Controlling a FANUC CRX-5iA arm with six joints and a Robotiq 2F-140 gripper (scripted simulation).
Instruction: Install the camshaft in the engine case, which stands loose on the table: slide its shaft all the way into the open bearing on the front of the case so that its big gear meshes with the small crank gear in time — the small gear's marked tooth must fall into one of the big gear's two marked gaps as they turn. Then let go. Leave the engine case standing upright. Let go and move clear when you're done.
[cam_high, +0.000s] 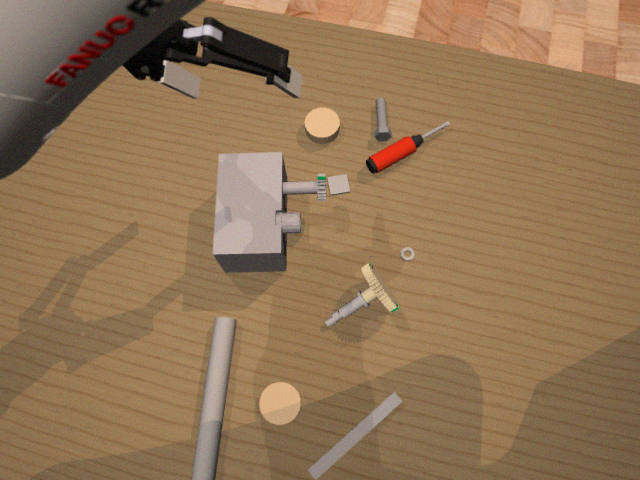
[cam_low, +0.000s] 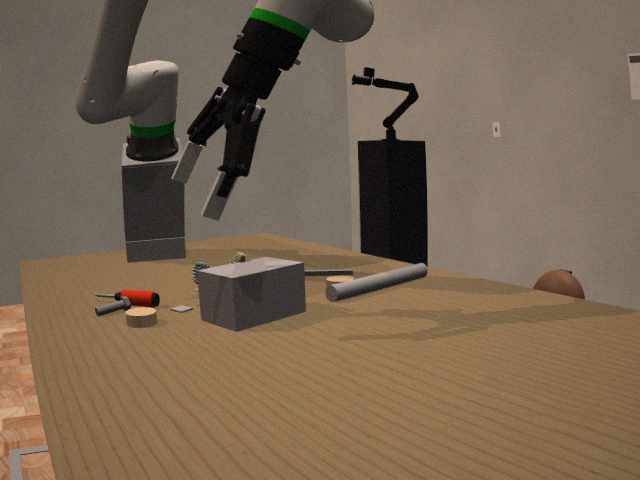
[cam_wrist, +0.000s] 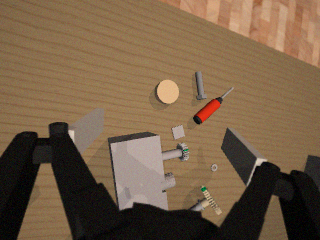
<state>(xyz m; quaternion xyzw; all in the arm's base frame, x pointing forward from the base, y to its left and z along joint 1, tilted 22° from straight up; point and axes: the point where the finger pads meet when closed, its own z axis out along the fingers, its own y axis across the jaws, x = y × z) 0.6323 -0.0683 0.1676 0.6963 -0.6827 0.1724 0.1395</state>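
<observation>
My hand is 15 cm above the small crank gear, 11 cm past it and 4 cm to the right of it. From my hand the other things lie so: small grey plate: 21 cm below, 12 cm behind; wooden disc: 33 cm to the left, 20 cm below, 14 cm behind; grey bolt: 20 cm below, 16 cm behind, 12 cm to the right.
</observation>
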